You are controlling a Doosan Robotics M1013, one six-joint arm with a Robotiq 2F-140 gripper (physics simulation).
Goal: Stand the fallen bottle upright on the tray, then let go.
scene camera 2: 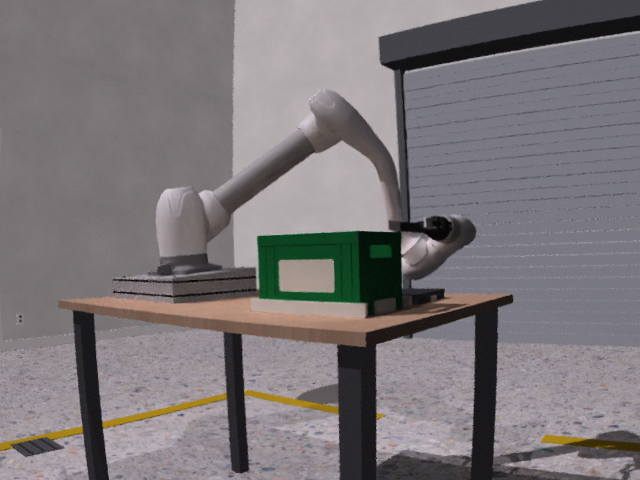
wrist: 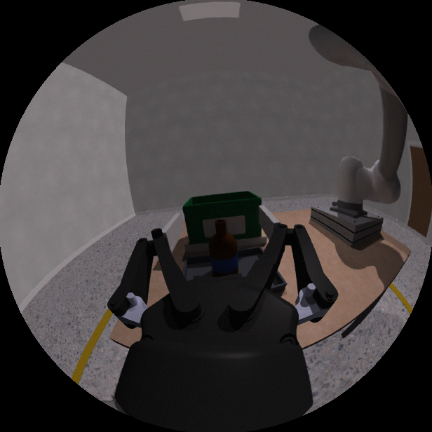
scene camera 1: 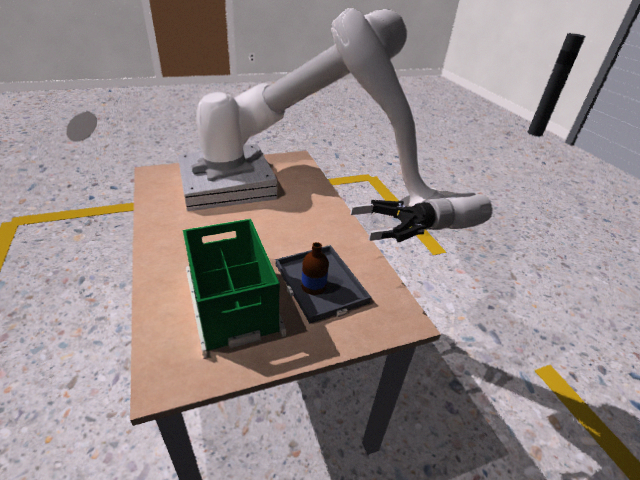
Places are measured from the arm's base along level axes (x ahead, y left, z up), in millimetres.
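Pixels of known places: gripper, fingertip midpoint: (scene camera 2: pixel 405 223) (scene camera 1: pixel 360 222); arm's base, origin of the base link: (scene camera 2: pixel 184 272) (scene camera 1: pixel 225 166).
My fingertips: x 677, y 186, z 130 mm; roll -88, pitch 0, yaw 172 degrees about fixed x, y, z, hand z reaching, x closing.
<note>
Ahead of a thing's pixels: the offset from my fingertips to its top centre. "*": to the spot under its first point. Level surfaces: height alone.
A brown bottle @[dx -11, dy -123, dz -49 mm] (scene camera 1: pixel 314 270) (wrist: pixel 223 249) with a blue label stands upright on the dark grey tray @[* dx +5, dy -17, dz -204 mm] (scene camera 1: pixel 347 279) (wrist: pixel 279 284). The bottle does not show in scene camera 2, where the tray @[* dx +110, dy -50, dz -193 mm] (scene camera 2: pixel 438 293) partly shows behind the crate. My gripper (scene camera 1: pixel 363 223) (scene camera 2: pixel 393 225) (wrist: pixel 219 217) is open and empty. It points level toward the bottle's side, above the table's right edge, and is well apart from the bottle and higher than the tray. In the wrist view the bottle shows between the open fingers but farther off.
A green crate @[dx -45, dy -358, dz -34 mm] (scene camera 1: pixel 240 322) (scene camera 2: pixel 347 248) (wrist: pixel 194 222) with inner dividers stands beside the tray, in light-coloured holders on the wooden table @[dz -209 mm] (scene camera 1: pixel 170 382) (scene camera 2: pixel 310 321) (wrist: pixel 325 300). The arm's base plate (scene camera 1: pixel 230 193) (scene camera 2: pixel 144 288) (wrist: pixel 345 227) sits at the table's far end.
</note>
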